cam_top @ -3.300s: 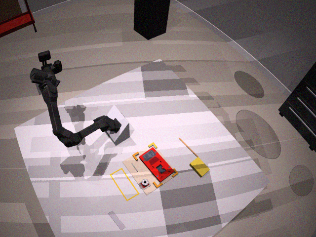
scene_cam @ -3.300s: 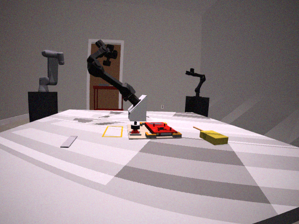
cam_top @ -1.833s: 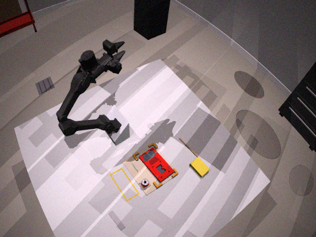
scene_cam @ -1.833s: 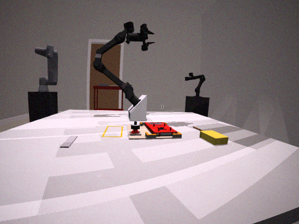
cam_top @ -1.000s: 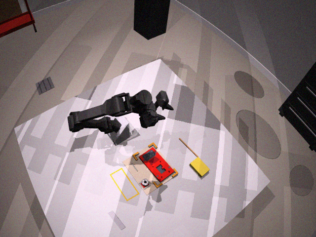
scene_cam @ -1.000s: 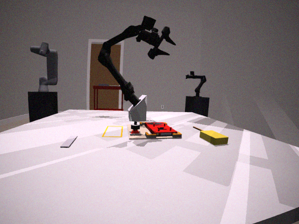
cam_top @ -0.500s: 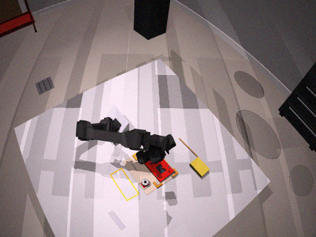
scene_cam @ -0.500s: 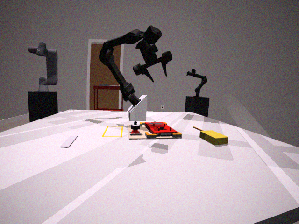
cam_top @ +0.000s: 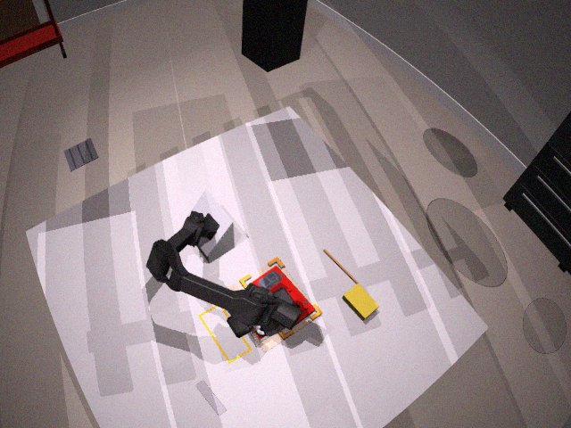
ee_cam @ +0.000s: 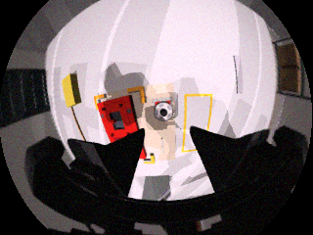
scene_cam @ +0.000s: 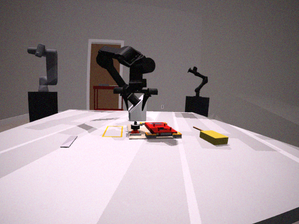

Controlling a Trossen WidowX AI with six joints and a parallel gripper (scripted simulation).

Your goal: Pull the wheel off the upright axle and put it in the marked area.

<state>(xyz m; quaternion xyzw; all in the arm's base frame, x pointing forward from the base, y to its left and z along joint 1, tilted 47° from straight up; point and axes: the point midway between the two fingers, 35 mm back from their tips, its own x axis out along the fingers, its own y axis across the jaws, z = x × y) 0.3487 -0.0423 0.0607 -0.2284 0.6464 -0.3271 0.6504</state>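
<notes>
The wheel is 7 cm below my gripper tip and 1 cm ahead of it. From my gripper tip the other things lie so: yellow block: 32 cm to the left, 14 cm ahead, 9 cm below; then flat grey strip: 26 cm to the right, 11 cm below, 8 cm ahead.
</notes>
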